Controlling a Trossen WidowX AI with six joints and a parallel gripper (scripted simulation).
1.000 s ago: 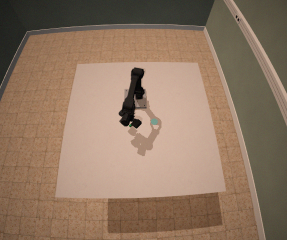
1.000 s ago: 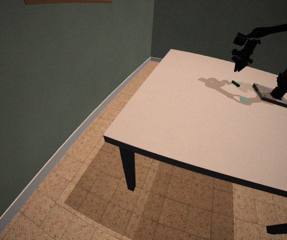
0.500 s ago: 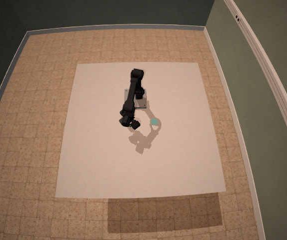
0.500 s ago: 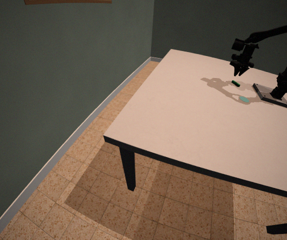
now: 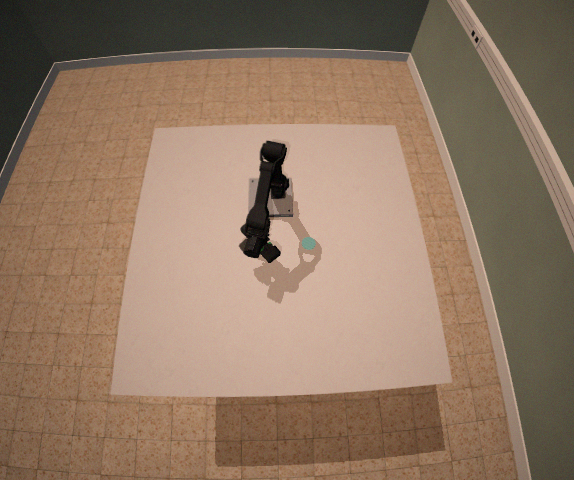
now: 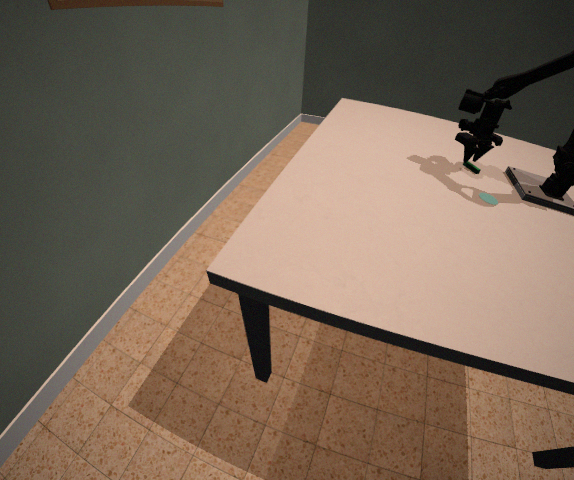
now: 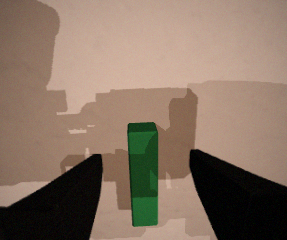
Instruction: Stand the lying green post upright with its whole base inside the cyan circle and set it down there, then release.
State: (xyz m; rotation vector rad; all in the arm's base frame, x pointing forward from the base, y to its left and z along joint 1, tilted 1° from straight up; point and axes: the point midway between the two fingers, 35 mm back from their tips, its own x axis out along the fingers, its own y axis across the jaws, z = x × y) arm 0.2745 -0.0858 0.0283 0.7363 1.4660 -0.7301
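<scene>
The green post lies 10 mm behind my hand, 20 mm to the left of it and 50 mm below it. From my hand the other things lie so: cyan circle 30 mm behind, 200 mm to the left, 50 mm below.
</scene>
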